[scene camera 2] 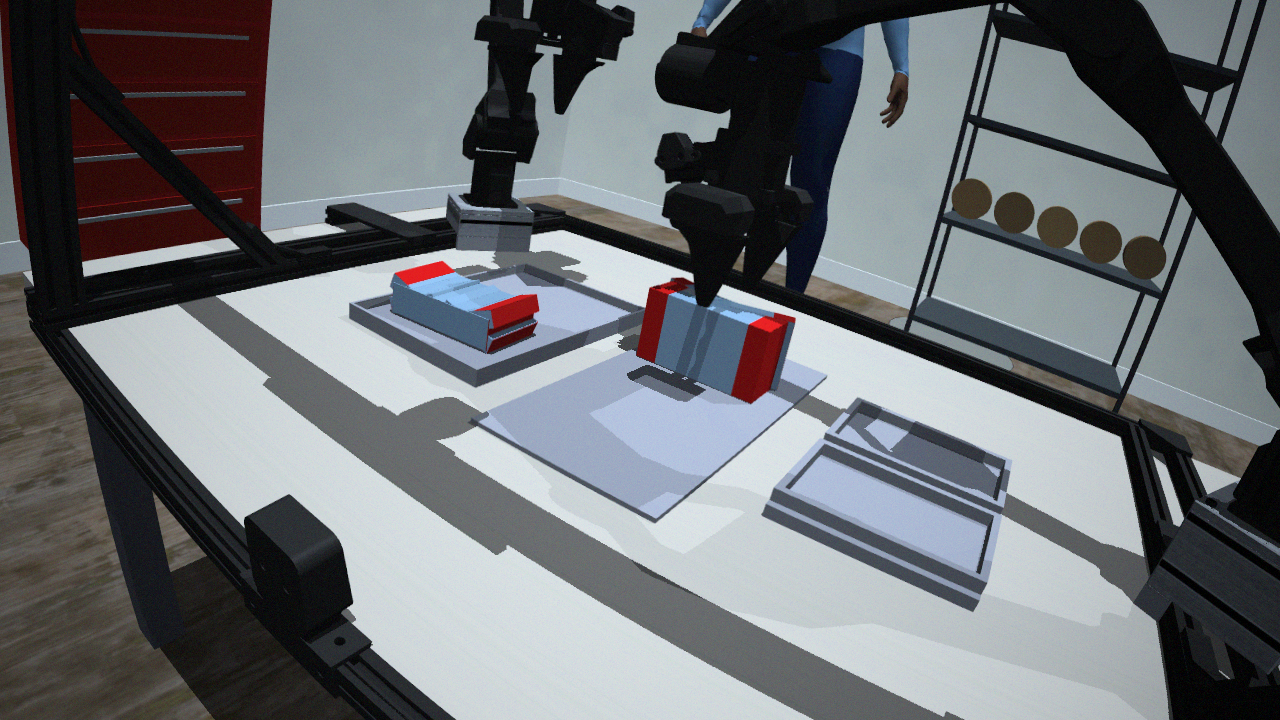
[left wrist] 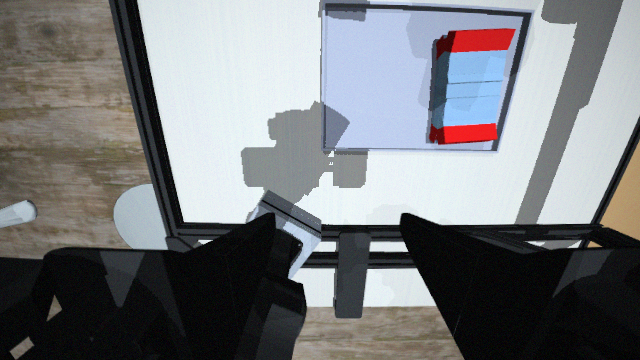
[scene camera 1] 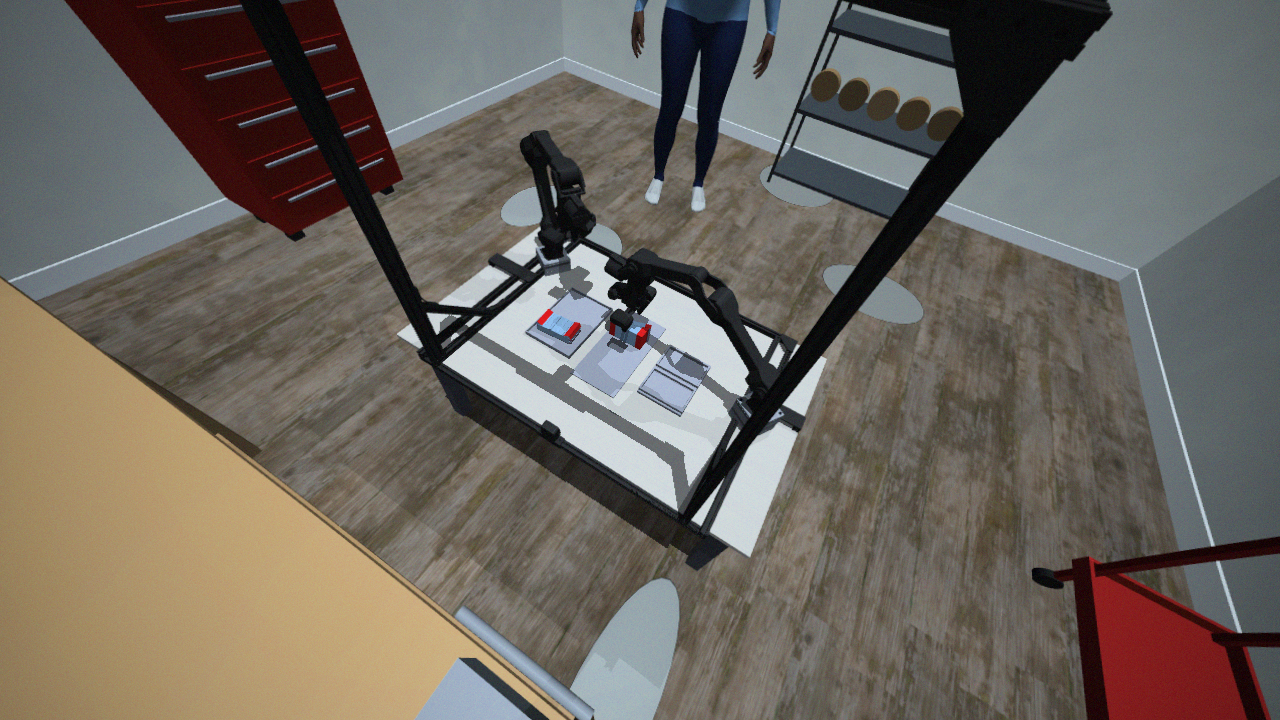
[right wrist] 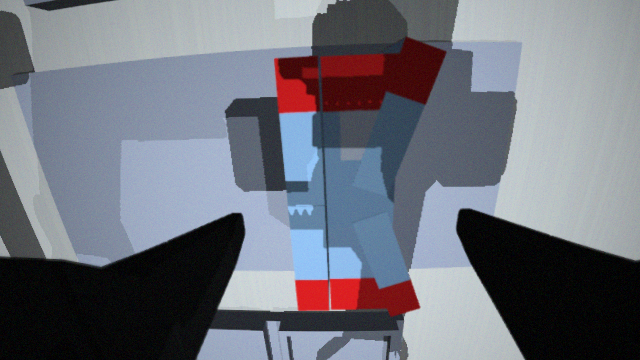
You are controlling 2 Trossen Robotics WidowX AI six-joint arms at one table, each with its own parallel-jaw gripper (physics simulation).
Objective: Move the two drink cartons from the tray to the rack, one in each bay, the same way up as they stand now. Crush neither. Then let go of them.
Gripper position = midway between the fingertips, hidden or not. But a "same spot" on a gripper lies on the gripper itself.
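My left gripper is visible in the left wrist view, in scene camera 2 and in scene camera 1 (pixel 567 247); it is out of frame in the right wrist view. The same spot on my left gripper is (left wrist: pixel 109 296) and (scene camera 2: pixel 592 60). My right gripper is visible in scene camera 1, in scene camera 2 and in the right wrist view (pixel 349 221); it is out of frame in the left wrist view. On my right gripper, (scene camera 1: pixel 623 319) and (scene camera 2: pixel 720 194) are the same spot.
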